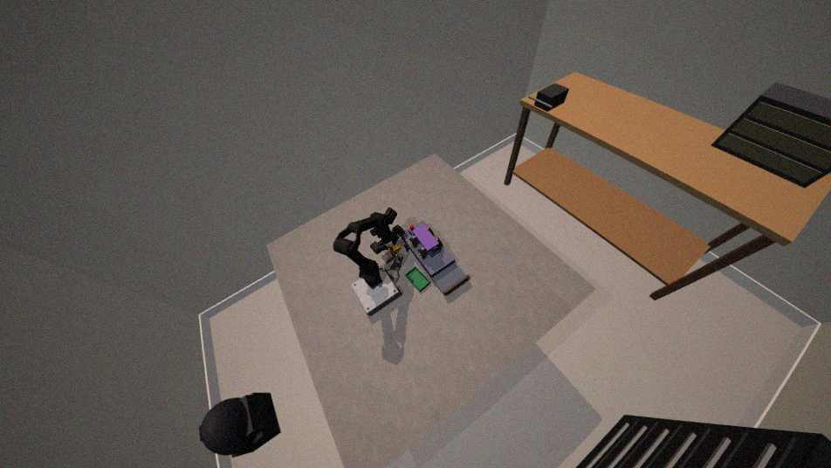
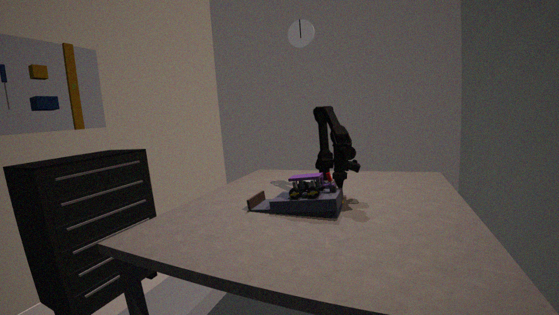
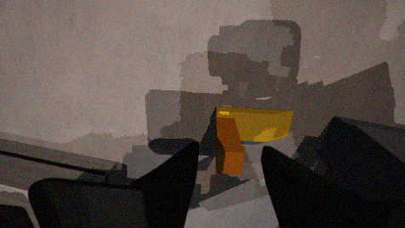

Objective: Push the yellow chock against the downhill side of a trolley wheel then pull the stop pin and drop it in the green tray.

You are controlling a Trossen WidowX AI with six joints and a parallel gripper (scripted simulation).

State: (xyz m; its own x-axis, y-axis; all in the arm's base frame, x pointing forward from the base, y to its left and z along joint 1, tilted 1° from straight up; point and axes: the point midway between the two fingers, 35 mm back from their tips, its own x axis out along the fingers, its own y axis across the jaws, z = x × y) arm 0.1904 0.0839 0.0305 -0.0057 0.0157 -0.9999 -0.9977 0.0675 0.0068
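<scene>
Now: the yellow chock 30 mm below my gripper tip and 20 mm ahead of it. The rest, counted from my gripper tip: purple trolley: 140 mm to the right, 130 mm ahead, 60 mm above; then grey ramp: 150 mm to the right, 130 mm ahead, 10 mm below; then red-headed stop pin: 130 mm ahead, 70 mm above, 40 mm to the right.
</scene>
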